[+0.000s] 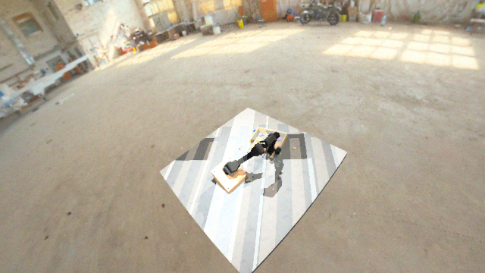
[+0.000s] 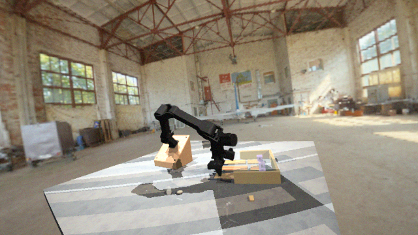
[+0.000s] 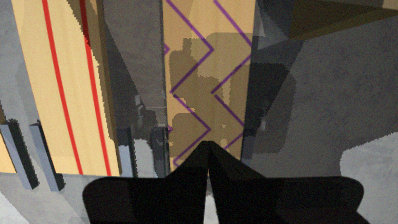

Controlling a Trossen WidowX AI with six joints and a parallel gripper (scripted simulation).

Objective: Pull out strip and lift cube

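The zigzag strip lies 90 mm ahead of my gripper tip and 40 mm to the left of it.
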